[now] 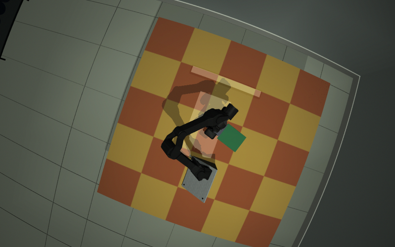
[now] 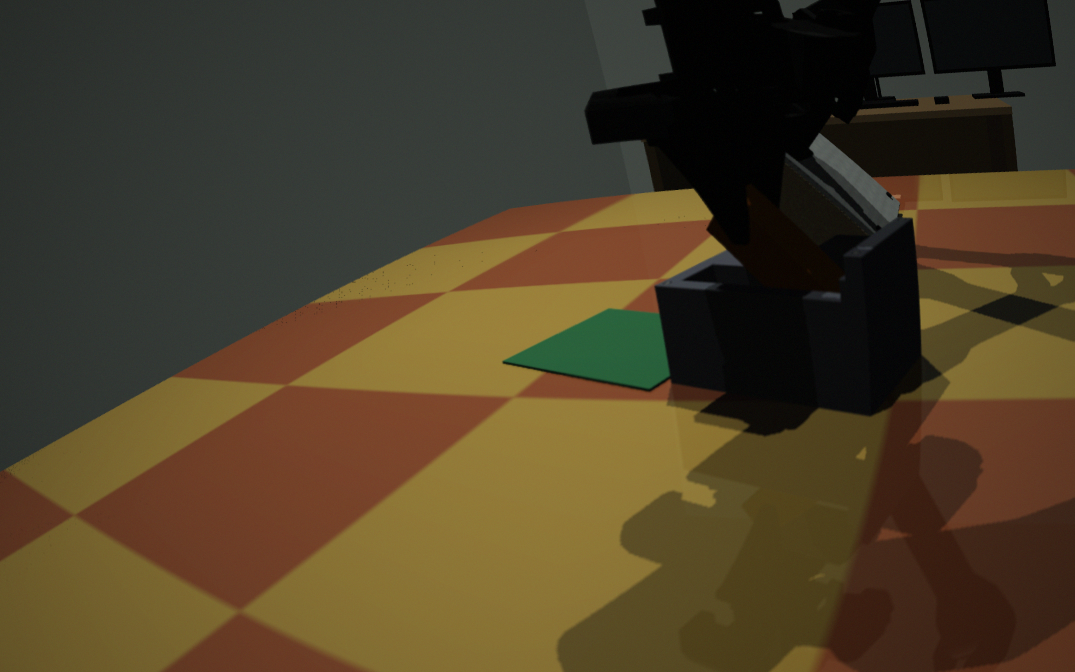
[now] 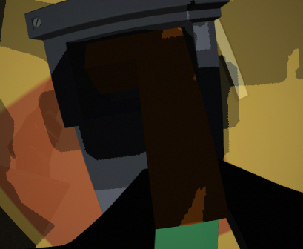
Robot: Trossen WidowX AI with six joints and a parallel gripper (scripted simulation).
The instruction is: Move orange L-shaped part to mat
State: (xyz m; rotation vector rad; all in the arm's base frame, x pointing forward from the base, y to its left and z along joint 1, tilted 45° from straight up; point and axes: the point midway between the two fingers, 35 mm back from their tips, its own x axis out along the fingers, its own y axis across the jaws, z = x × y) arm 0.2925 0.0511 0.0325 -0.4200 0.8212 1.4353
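Now: gripper tip 5 cm past the green mat, 13 cm to the left of it and 10 cm above it. From my gripper tip the other things lie so: orange part: 1 cm behind, 4 cm to the left, 3 cm below.
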